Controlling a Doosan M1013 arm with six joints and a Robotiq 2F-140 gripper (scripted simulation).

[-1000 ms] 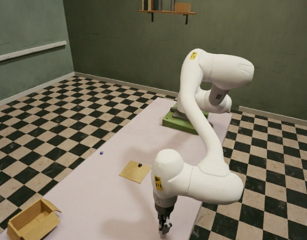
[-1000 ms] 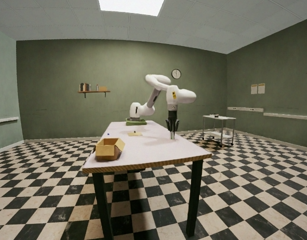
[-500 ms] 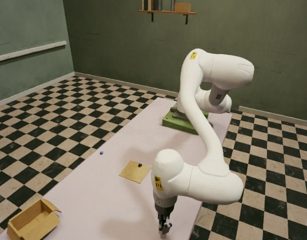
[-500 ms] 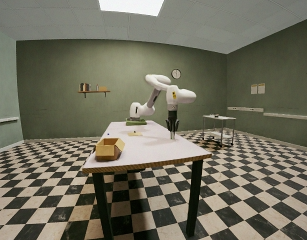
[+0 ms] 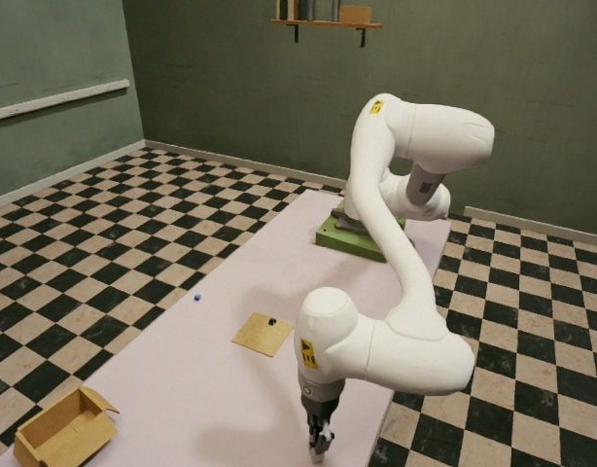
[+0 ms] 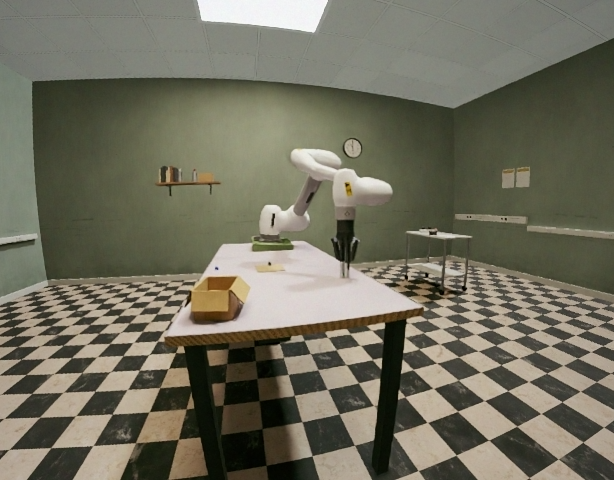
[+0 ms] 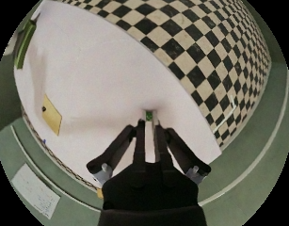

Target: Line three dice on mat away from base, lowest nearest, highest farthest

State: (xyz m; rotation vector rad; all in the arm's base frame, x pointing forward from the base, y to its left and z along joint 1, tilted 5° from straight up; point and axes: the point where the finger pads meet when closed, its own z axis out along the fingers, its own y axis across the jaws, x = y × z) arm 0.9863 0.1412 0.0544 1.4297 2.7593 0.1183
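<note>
Right now my hand is 30 cm past the yellow mat, 27 cm to the left of it and 4 cm above it. The rest, counted from my hand: green die (3 cm below); black die (35 cm behind, 26 cm to the right, 3 cm below); cardboard box (19 cm ahead, 53 cm to the right, 1 cm above).
</note>
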